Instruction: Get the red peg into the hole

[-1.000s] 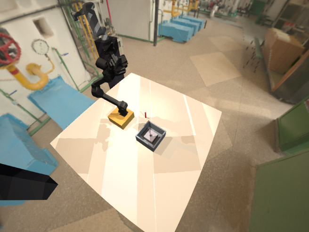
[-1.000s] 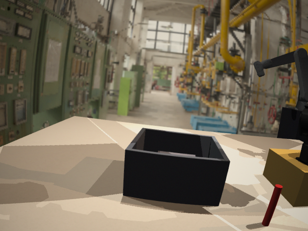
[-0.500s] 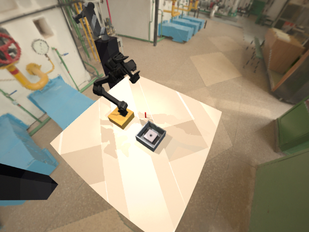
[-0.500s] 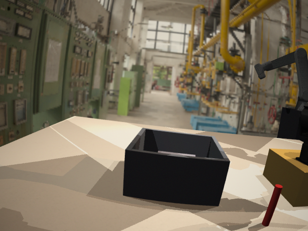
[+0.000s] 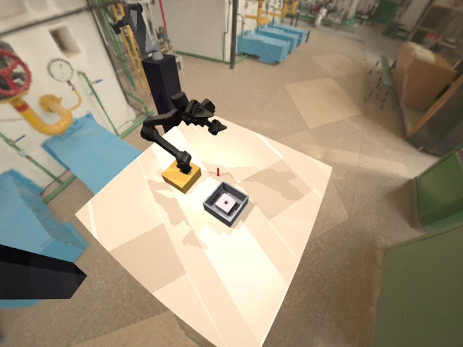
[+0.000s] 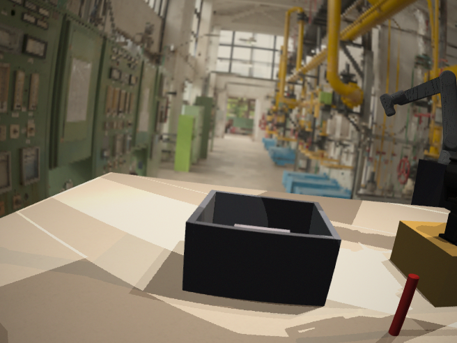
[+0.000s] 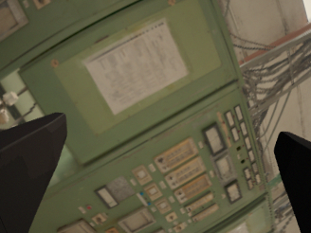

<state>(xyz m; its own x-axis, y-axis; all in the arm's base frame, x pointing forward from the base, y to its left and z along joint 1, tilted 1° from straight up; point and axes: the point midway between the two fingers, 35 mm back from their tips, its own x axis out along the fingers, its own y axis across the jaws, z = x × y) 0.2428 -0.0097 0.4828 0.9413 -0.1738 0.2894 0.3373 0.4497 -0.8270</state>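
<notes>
My gripper tip is 53 cm above the red peg, 12 cm to the right of it and 10 cm past it. The rest, counted from my gripper tip: dark grey box 55 cm below, 6 cm to the right, 5 cm ahead; light plate 53 cm below, 6 cm to the right, 5 cm ahead.
</notes>
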